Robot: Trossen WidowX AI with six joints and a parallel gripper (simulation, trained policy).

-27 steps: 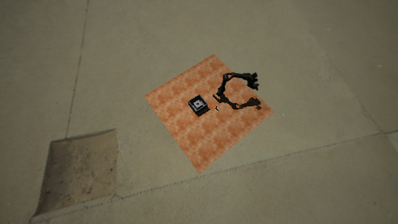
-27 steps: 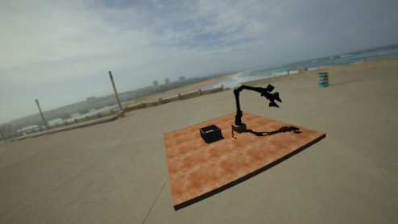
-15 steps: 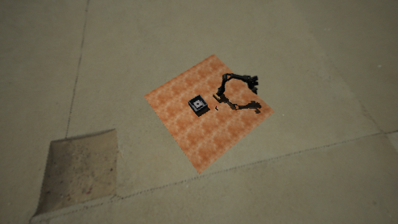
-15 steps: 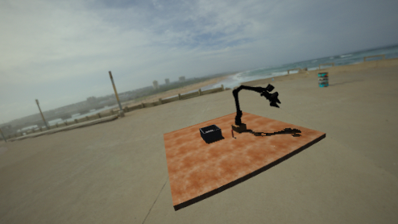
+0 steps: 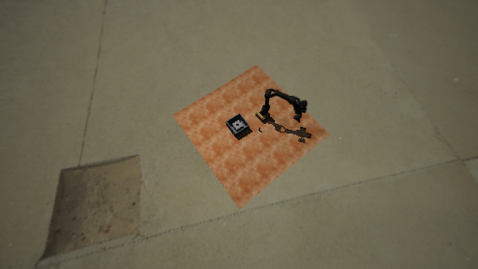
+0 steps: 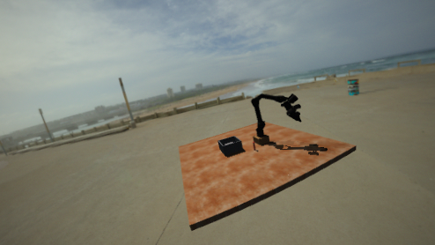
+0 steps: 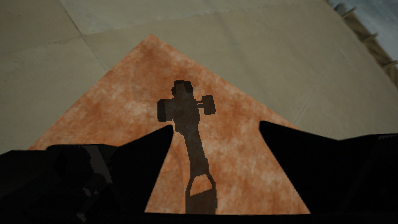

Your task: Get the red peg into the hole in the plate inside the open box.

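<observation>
Right now the red peg is 300 mm ahead of my gripper tip, 270 mm to the right of it and 190 mm below it. Also, from my gripper tip: light grey plate: 470 mm to the right, 460 mm ahead, 180 mm below; then dark box: 470 mm to the right, 460 mm ahead, 200 mm below.
</observation>
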